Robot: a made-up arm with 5 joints.
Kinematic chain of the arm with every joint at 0, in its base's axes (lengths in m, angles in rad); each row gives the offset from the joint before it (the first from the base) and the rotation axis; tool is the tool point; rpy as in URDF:
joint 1: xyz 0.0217 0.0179 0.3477 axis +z
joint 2: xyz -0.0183 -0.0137 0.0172 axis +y
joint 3: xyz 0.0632 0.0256 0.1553 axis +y
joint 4: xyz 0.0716 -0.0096 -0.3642 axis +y
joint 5: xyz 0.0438 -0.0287 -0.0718 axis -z
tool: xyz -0.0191 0.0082 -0.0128 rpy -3.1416 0 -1.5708
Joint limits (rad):
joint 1: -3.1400..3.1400
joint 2: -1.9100..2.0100
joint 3: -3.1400..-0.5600
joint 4: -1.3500..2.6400
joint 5: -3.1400..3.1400
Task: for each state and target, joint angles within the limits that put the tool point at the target. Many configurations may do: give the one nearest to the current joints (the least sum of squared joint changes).
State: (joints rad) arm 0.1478 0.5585 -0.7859 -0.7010 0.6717
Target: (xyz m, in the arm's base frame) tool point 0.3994 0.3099 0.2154
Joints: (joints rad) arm 0.6748 0.5437 -1.1645 -0.6192 0.6843
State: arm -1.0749 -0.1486 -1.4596 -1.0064 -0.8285
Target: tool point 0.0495 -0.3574 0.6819
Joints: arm -1.4026 -0.2897 -1.2563 -1.1837 -0.8541
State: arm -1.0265 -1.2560 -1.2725 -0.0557 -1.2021
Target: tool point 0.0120 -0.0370 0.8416
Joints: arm -0.9411 -1.5390 -0.9033 -0.0276 -1.1296
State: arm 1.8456 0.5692 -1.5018 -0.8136 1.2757
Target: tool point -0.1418 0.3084 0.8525
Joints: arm 2.1007 0.0230 -2.0937 -0.5762 1.2781
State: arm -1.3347 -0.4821 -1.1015 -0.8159 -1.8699
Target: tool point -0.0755 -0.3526 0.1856
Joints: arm -1.7044 0.2327 -0.6317 -0.6345 -1.8420
